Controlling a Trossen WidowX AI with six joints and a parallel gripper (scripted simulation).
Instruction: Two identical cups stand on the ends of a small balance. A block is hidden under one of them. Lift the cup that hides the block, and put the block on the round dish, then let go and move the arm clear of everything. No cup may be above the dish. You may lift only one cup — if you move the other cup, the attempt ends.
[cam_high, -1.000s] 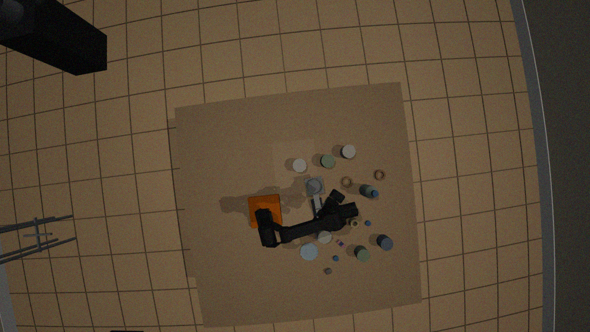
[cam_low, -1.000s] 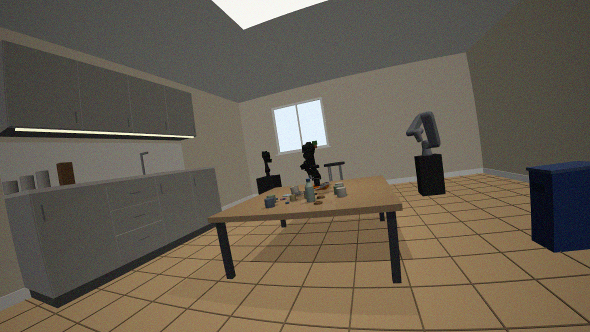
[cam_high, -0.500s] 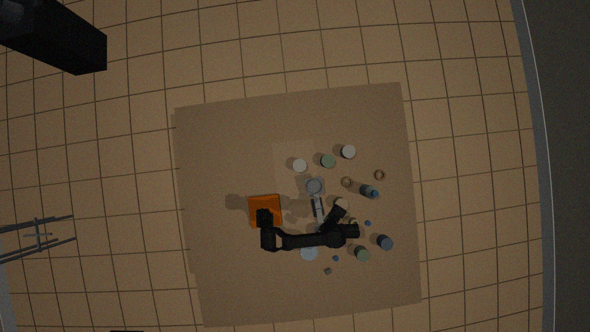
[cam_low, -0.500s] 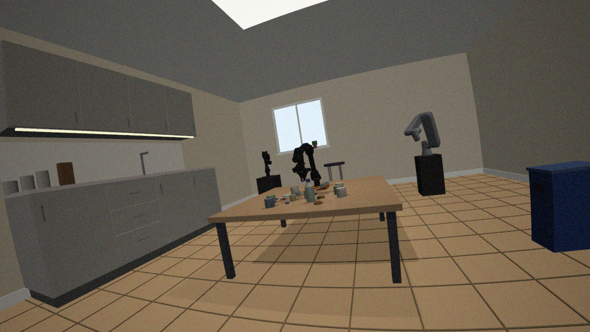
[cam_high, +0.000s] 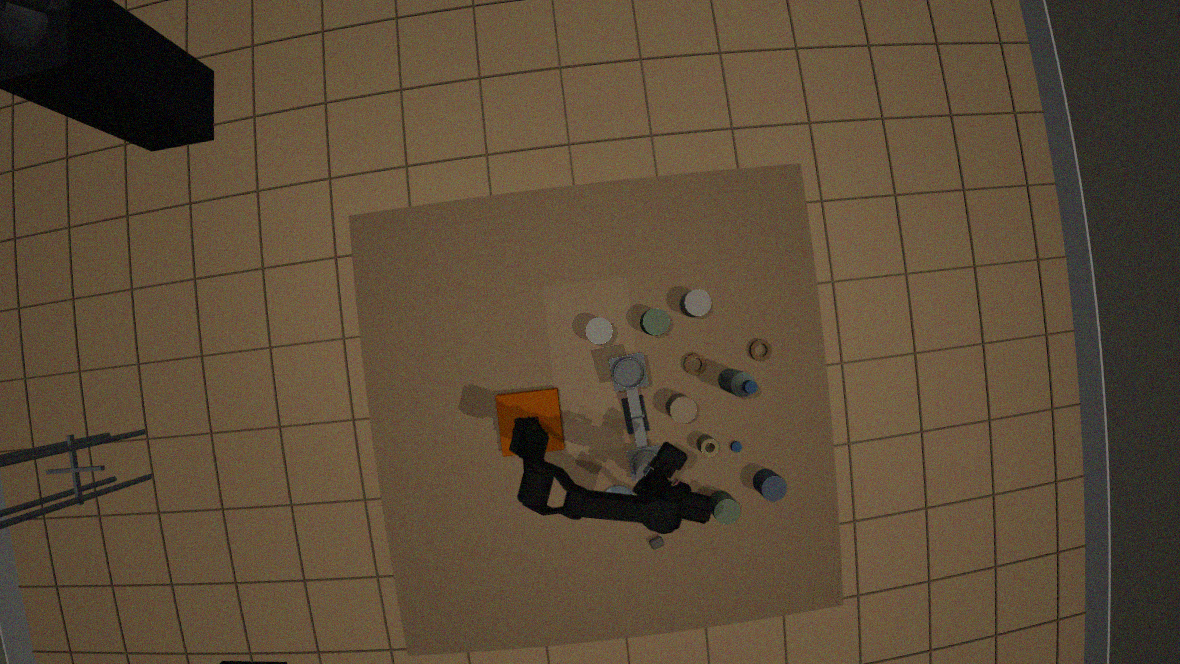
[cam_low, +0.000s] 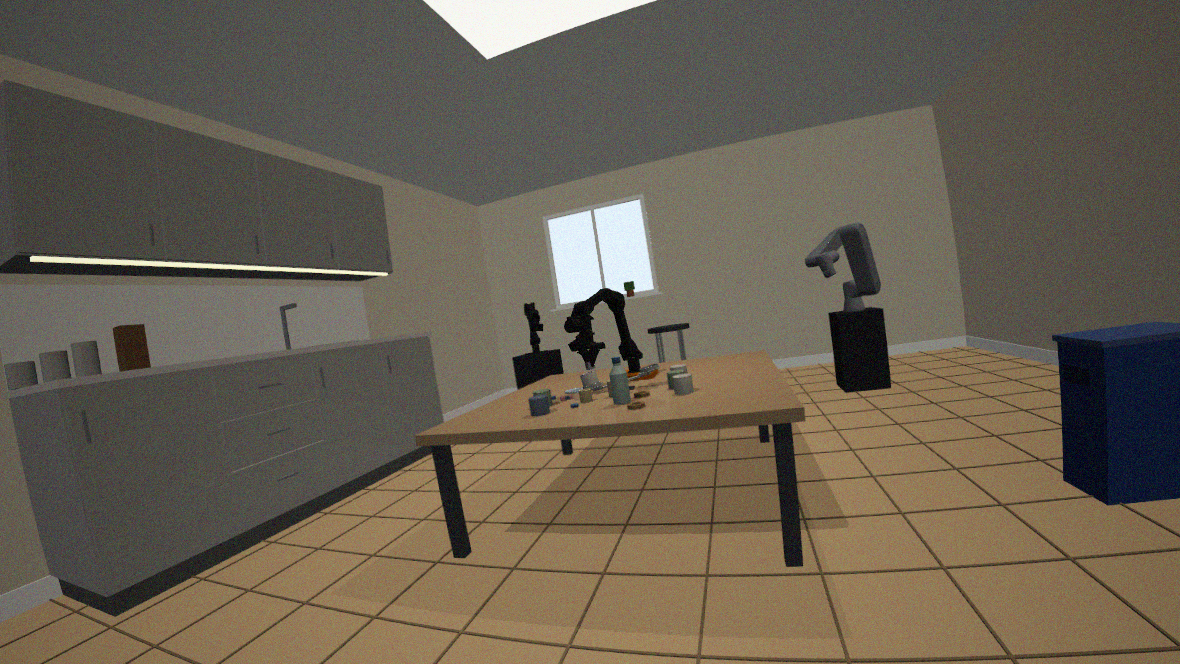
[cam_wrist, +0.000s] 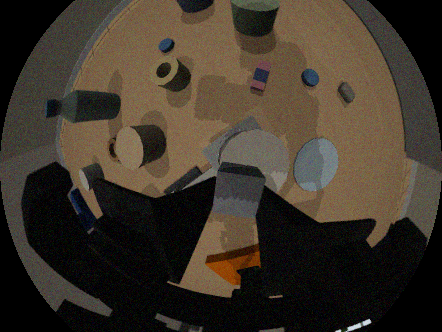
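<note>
Now: gripper tip 9 cm past the round light-blue dish, 12 cm to the left of it and 11 cm above it. Round my gripper tip: grey balance (2 cm behind, 12 cm to the left, 8 cm below); then grey block (1 cm above); then tan cylinder (9 cm ahead, 13 cm to the left, 8 cm below).
</note>
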